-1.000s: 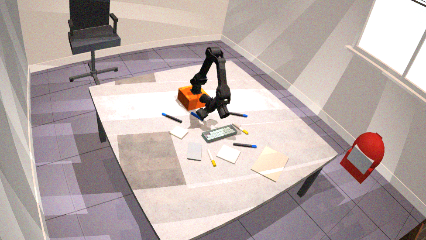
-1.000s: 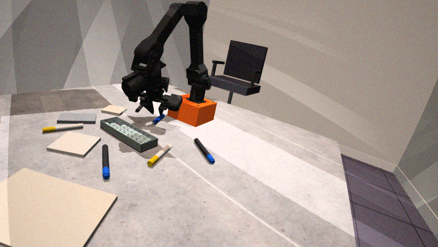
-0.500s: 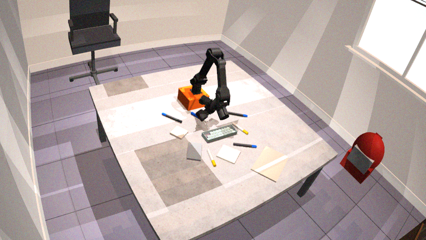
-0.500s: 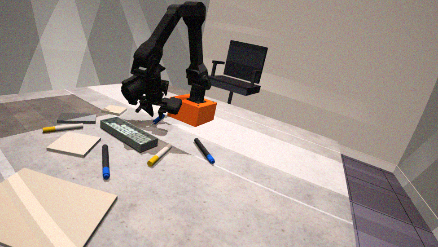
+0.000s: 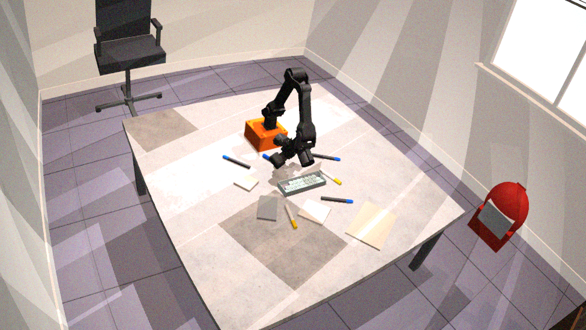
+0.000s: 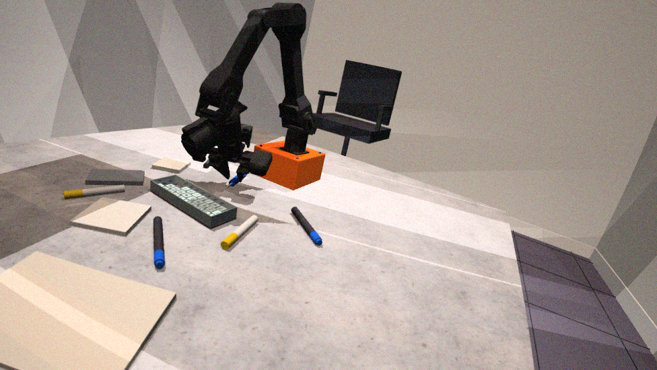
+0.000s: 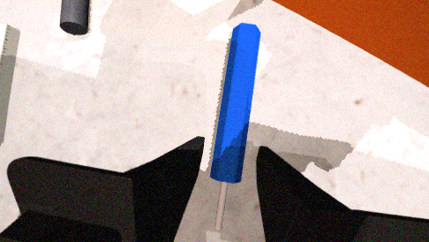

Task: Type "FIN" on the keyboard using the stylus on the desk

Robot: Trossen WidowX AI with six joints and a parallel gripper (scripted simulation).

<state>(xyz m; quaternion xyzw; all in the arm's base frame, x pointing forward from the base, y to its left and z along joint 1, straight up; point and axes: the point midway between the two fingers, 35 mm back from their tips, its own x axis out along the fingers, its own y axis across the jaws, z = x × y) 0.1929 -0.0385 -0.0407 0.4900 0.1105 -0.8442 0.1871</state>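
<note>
My gripper tip is 16 cm short of the N key and 2 cm to the right of it. The rest, counted from my gripper tip: blue stylus (right at my gripper tip); then stylus tip (3 cm ahead, 2 cm to the left).
</note>
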